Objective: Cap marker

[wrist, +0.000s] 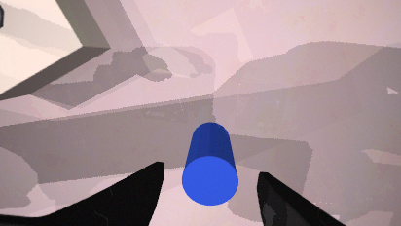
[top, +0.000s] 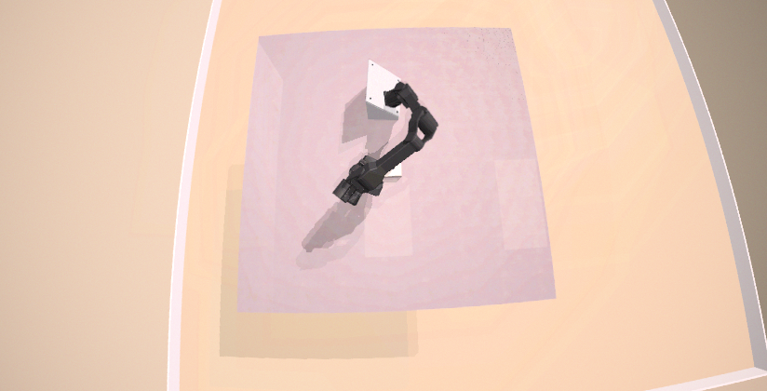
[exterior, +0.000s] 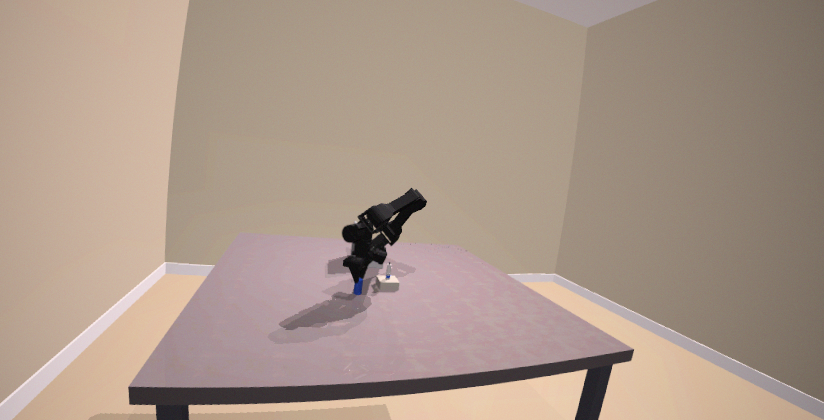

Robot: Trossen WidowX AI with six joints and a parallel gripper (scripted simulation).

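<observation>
Now: the blue cap 2 cm below my gripper tip. Also, from my gripper tip: beige holder block: 13 cm to the left, 6 cm behind, 3 cm below.
</observation>
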